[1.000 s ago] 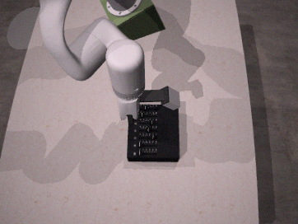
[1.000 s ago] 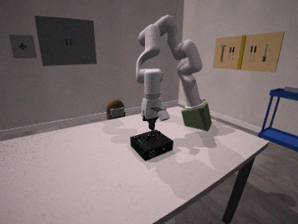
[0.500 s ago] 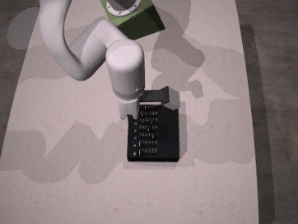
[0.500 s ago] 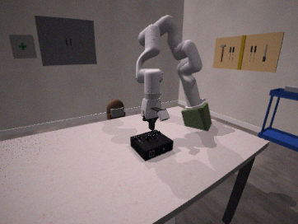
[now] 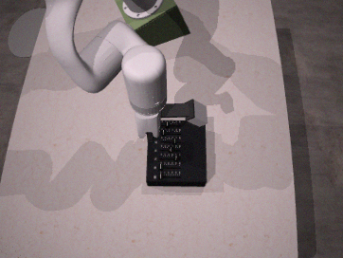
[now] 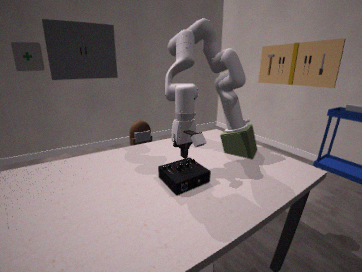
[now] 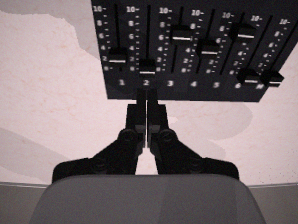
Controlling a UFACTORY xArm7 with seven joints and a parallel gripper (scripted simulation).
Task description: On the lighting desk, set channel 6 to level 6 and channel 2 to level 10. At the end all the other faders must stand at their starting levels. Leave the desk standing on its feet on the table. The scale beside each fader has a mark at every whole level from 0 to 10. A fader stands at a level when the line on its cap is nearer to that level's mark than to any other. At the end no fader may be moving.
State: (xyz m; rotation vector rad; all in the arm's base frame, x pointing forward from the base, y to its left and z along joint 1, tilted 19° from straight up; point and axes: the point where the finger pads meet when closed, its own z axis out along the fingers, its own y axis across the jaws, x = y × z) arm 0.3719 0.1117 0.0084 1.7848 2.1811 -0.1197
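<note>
Right now the channel 2 fader cap is 30 mm to the left of my hand and 30 mm below it. The rest, counted from my hand: channel 1 fader cap 30 mm to the left, 30 mm below, 30 mm behind; then channel 3 fader cap 60 mm to the left, 30 mm below, 10 mm ahead; then channel 4 fader cap 50 mm to the left, 40 mm ahead, 30 mm below.
</note>
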